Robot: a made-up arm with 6 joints.
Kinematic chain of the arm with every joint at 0, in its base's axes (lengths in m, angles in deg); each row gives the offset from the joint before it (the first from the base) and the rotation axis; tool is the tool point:
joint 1: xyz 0 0 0.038 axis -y
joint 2: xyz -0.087 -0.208 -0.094 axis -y
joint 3: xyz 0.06 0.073 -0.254 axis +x
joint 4: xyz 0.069 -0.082 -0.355 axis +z
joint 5: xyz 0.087 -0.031 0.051 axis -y
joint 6: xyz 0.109 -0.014 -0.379 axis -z
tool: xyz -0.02 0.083 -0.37
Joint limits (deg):
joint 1: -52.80..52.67
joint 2: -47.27..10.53
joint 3: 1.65..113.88
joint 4: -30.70..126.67
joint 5: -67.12..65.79
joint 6: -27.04..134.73
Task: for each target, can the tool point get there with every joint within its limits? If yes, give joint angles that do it. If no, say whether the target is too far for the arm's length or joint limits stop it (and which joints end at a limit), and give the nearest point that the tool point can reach.
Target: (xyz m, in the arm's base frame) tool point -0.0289 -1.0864 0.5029
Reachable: no: joint limits stop it (at a limit: joint 3, joint 5) | nearest point -0.0314 -0.0495 0.5438 | short by 1.038 m
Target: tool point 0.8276 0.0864 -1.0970
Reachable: yes | joints 28.97 -0.33 16.83 -18.40 -6.63 31.79
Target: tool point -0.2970 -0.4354 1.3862
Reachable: no: joint limits stop it (at a limit: joint 1, joint 2, joint 3, joint 5) | nearest point -0.0859 0.0261 0.7067 | short by 0.848 m
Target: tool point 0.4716 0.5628 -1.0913
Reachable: yes | joints 41.53 -40.53 42.80 10.08 6.85 51.69
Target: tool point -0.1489 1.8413 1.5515
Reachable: no: too far | nearest point 0.1388 0.7287 0.5332 | short by 1.535 m
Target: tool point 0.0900 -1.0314 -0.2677
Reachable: no: joint limits stop it (at a limit: joint 2, joint 3, joint 5, joint 6) | nearest point 0.2807 -0.7806 -0.9154 | short by 0.720 m
